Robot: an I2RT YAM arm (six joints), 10 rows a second.
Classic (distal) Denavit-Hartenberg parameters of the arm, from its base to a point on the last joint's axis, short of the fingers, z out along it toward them. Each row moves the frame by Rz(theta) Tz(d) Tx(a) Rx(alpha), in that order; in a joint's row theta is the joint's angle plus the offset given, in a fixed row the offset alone. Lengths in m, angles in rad.
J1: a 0.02  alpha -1.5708  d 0.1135  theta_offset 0
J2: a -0.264  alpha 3.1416  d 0  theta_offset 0
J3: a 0.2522  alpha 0  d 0  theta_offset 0.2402
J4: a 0.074  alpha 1.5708  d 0  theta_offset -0.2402
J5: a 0  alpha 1.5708  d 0  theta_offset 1.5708
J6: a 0  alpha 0  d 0.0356  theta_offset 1.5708
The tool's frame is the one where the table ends.
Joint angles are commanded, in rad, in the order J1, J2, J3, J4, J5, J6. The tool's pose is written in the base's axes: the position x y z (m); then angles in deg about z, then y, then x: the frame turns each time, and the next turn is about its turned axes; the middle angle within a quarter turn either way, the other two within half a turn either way. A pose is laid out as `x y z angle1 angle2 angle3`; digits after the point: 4 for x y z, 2 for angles.
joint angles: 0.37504 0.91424 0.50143 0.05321 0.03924 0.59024
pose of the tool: 0.1958 0.0756 0.2407 137.54 51.75 124.61
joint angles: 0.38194 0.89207 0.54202 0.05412 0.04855 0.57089
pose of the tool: 0.1953 0.0766 0.2594 134.09 54.34 119.98
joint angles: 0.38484 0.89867 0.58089 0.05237 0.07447 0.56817
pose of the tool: 0.1982 0.0774 0.2718 130.83 55.47 117.48
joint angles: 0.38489 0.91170 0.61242 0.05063 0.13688 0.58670
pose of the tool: 0.2020 0.0766 0.2804 125.56 55.66 115.61
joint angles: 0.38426 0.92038 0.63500 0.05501 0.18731 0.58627
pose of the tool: 0.2048 0.0756 0.2873 121.41 56.57 114.03
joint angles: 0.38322 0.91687 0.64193 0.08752 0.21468 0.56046
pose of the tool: 0.2053 0.0746 0.2940 117.08 58.57 110.43
